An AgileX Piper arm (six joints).
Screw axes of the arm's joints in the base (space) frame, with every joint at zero. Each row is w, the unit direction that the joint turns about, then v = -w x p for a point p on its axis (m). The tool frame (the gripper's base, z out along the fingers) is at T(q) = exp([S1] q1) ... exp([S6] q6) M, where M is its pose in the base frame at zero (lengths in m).
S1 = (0, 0, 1, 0.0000, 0.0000, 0.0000)
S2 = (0, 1, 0, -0.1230, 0.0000, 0.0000)
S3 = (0, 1, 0, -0.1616, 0.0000, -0.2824)
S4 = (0.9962, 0, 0.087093, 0.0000, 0.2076, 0.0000)
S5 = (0, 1, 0, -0.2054, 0.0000, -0.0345)
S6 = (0.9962, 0, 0.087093, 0.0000, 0.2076, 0.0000)
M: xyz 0.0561 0.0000 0.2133 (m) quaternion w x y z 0.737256 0 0.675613 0
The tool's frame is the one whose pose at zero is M.
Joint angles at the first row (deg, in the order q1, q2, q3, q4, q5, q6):
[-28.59 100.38 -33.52 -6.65 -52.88 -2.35]
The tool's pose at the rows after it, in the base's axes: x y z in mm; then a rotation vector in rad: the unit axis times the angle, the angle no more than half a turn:
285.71 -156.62 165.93 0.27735 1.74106 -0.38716
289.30 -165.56 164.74 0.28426 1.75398 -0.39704
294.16 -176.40 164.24 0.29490 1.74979 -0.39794
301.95 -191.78 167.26 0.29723 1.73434 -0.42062
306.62 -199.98 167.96 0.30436 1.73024 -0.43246
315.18 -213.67 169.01 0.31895 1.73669 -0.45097
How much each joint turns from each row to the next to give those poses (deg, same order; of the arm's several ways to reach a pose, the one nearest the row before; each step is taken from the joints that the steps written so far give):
[-1.83 1.66 -2.29 -1.14 1.54 0.00]
[-1.15 1.09 -1.83 -0.80 1.44 0.17]
[-1.38 1.49 -2.30 -1.38 0.57 1.15]
[-1.54 1.72 -3.61 -0.97 0.86 0.17]
[-0.63 1.09 -2.06 -0.06 0.74 0.00]
[-0.86 1.78 -3.78 0.06 2.41 -0.06]

